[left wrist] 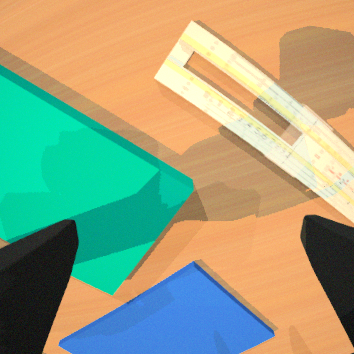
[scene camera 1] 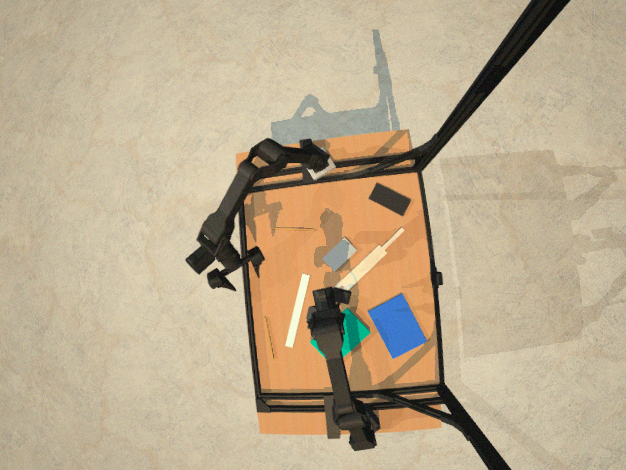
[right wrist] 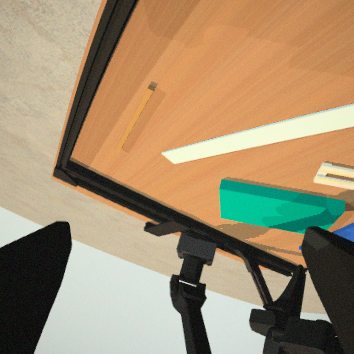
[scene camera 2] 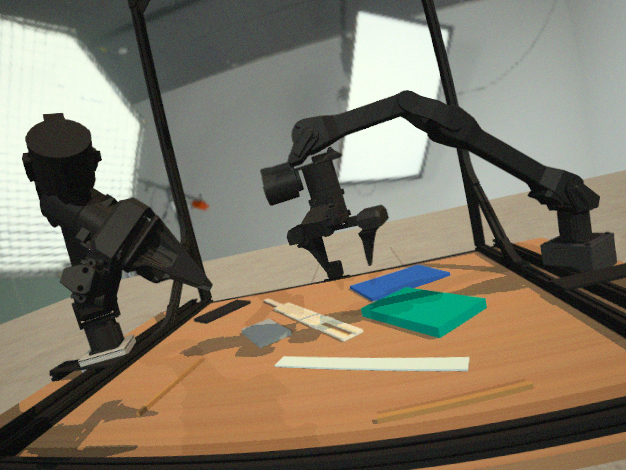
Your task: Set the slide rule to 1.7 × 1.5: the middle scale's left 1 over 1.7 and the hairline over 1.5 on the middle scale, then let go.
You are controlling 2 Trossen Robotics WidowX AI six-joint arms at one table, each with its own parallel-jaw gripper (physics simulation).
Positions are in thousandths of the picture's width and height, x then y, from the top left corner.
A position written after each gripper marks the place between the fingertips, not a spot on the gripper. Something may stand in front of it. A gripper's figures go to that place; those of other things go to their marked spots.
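Labels:
Left gripper (scene camera 2: 557, 571) at 66 cm from the lens; right gripper (scene camera 2: 333, 607) at 40 cm from the lens.

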